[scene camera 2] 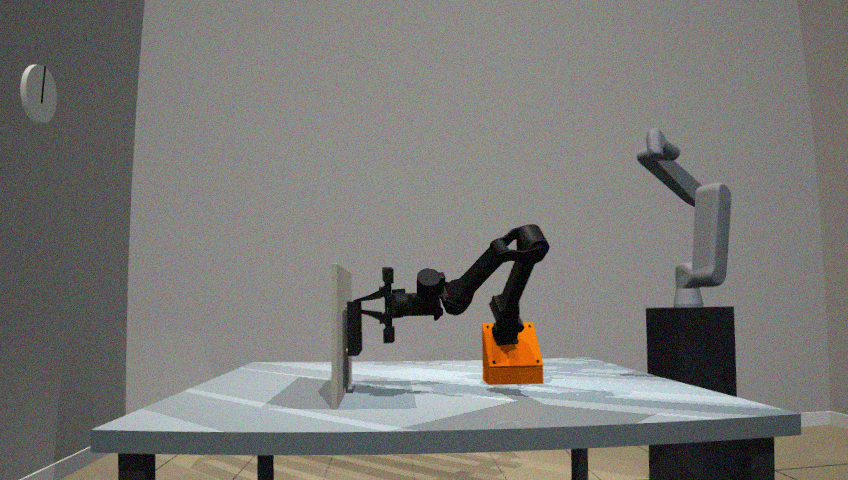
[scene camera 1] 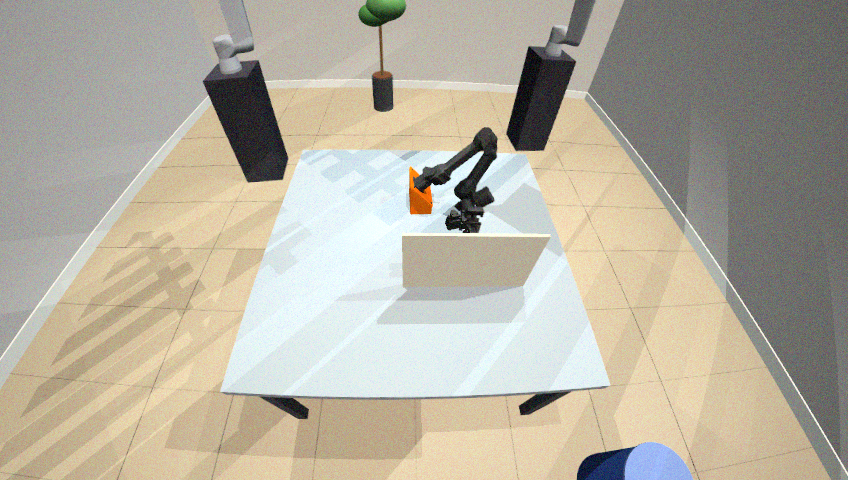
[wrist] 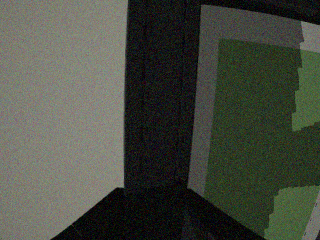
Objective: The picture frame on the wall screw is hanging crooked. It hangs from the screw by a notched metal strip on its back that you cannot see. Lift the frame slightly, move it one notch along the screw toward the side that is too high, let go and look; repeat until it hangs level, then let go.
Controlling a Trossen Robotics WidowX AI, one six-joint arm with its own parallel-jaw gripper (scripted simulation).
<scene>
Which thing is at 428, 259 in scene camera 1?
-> A wall panel.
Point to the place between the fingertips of my gripper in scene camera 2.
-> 353, 305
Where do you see a wall panel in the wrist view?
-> At 69, 69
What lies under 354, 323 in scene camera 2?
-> A dark picture frame.
</scene>
